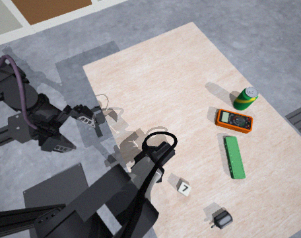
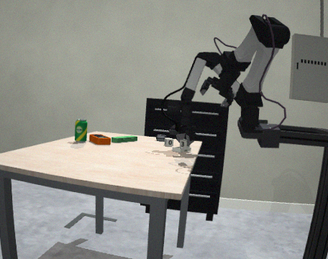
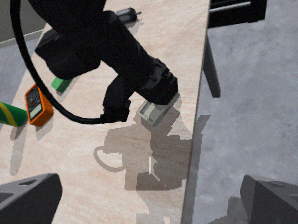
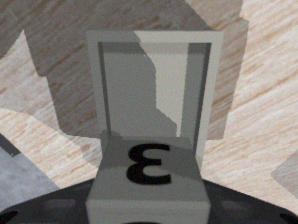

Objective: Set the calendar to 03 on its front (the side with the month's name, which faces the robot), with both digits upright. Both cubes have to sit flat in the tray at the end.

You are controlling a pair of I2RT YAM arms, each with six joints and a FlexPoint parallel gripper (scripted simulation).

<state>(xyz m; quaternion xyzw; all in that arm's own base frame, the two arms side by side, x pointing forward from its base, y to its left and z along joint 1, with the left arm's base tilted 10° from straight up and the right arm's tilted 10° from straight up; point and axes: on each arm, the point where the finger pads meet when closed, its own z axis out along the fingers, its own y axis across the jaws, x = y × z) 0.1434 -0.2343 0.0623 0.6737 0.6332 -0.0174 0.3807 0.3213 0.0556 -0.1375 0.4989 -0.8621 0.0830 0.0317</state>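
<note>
The white tray is 30 mm below my right hand, 20 mm to the left of it and 10 mm ahead of it. From my right hand the other things lie so: black plug adapter (250 mm to the right, 180 mm ahead, 20 mm below); then green bar (370 mm ahead, 70 mm to the right, 20 mm below).
</note>
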